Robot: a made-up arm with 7 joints.
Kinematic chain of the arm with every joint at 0, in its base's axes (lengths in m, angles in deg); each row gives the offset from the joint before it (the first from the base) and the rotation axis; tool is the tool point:
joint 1: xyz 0 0 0.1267 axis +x
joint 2: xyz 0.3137 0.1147 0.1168 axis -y
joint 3: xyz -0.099 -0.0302 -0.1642 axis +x
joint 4: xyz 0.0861 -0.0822 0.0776 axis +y
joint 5: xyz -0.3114 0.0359 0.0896 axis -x
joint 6: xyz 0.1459 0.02 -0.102 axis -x
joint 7: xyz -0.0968 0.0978 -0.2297 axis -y
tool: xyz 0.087 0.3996 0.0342
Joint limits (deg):
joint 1: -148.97..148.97
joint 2: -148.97..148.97
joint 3: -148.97..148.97
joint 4: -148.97..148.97
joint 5: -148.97..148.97
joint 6: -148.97..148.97
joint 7: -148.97..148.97
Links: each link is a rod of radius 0.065 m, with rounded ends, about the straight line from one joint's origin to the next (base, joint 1, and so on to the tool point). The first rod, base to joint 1, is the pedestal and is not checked.
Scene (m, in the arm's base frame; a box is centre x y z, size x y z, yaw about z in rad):
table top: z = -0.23
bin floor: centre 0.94 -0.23 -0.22 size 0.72 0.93 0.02 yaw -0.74
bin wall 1: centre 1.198 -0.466 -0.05 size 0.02 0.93 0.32 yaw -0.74
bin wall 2: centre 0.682 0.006 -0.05 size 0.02 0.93 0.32 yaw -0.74
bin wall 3: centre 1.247 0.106 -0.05 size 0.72 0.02 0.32 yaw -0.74
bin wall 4: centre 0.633 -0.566 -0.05 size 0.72 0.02 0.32 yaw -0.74
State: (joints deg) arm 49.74 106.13 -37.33 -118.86 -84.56 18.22 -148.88
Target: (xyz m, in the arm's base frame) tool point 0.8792 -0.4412 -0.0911
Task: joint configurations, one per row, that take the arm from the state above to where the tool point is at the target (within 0.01 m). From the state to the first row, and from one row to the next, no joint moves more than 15 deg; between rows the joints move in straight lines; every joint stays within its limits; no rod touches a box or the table.
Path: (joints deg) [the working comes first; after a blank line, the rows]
Joints at the target: 31.03 111.74 -67.46 -136.00 -103.93 -13.62 -148.97
Straight joint move there: clear.

1: 43.50 108.00 -47.37 -124.57 -91.02 7.61 -148.91
2: 37.26 109.87 -57.42 -130.28 -97.48 -3.01 -148.94
3: 31.03 111.74 -67.46 -136.00 -103.93 -13.62 -148.97

